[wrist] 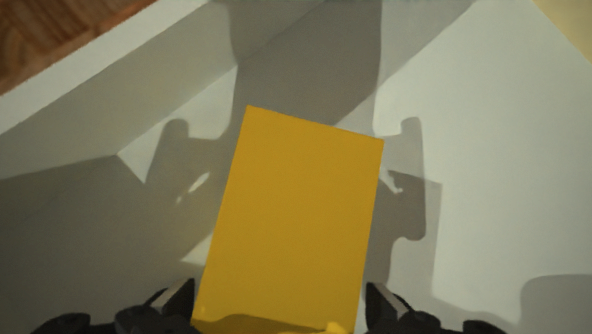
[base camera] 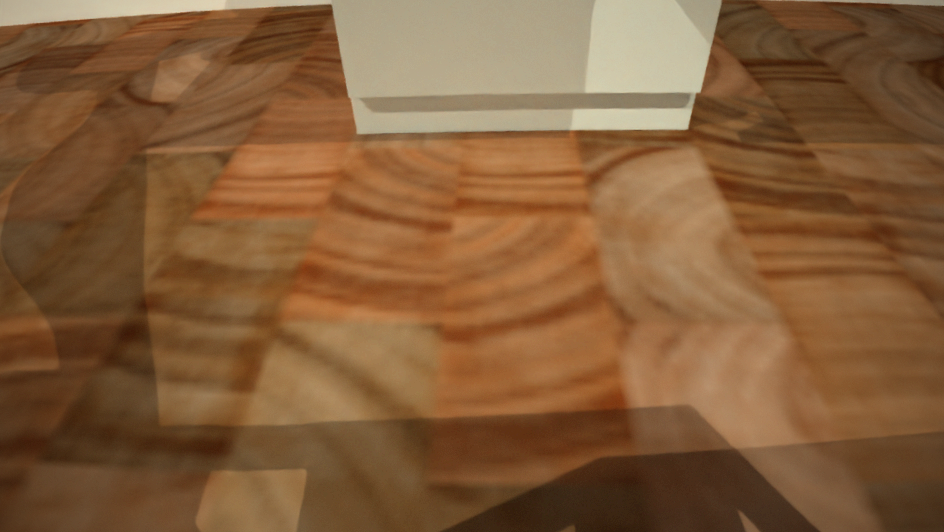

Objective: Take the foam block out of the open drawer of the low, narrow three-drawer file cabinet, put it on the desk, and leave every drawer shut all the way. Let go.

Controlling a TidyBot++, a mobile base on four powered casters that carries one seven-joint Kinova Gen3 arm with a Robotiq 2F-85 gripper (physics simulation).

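Note:
The yellow foam block [wrist: 295, 215] lies in the open drawer [wrist: 480, 165] of the file cabinet, slightly turned in the wrist view. My gripper [wrist: 281, 299] is open, with one fingertip on each side of the block's near end and a small gap at each side. The block's near end runs to the bottom edge of the wrist view. The pale file cabinet [base camera: 475, 52] shows its lower front and base at the top of the base camera view. Its upper drawers and the desk top are not seen in the base camera view.
The drawer's pale wall [wrist: 100, 65] runs across the upper left of the wrist view, with wooden floor [wrist: 45, 30] [base camera: 515, 264] beyond it. A pale yellow surface [wrist: 570, 25] shows at the upper right corner. Shadows of the arm fall on the floor and inside the drawer.

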